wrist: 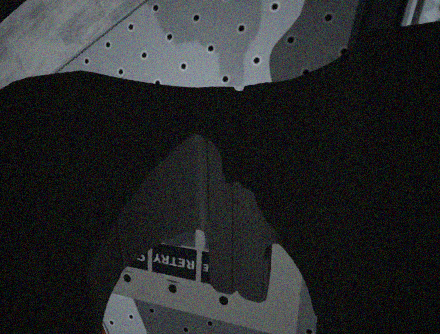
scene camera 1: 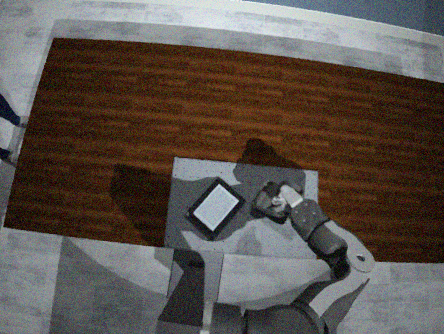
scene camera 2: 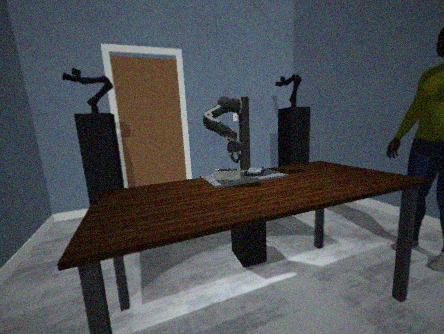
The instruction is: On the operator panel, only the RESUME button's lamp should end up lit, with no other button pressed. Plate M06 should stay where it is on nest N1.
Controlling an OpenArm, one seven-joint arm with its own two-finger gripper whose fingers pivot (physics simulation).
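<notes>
The beige operator panel (scene camera 2: 226, 174) (wrist: 290, 285) stands on the perforated board; the arm hides it in scene camera 1. In the wrist view the RETRY label (wrist: 174, 261) and a last letter of the RESUME label (wrist: 205, 268) show. The fingers cover the rest of that label and its button. Three small lamps beneath the labels look dark, the RESUME lamp (wrist: 223, 300) among them. My gripper (scene camera 1: 270, 204) (scene camera 2: 236, 160) (wrist: 247, 190) is shut and empty, its tips a little above the panel's RESUME end. Plate M06 (scene camera 1: 216, 206) (scene camera 2: 255, 170) lies on the black nest N1 (scene camera 1: 200, 226).
The grey perforated board (scene camera 1: 180, 172) (wrist: 183, 52) lies on the wooden table (scene camera 1: 125, 100) (scene camera 2: 165, 220) by its edge at the robot's side. The nest and plate stand beside the gripper. Two black pedestals (scene camera 2: 100, 155) (scene camera 2: 294, 135) with small arms and a person (scene camera 2: 430, 105) are away from the board.
</notes>
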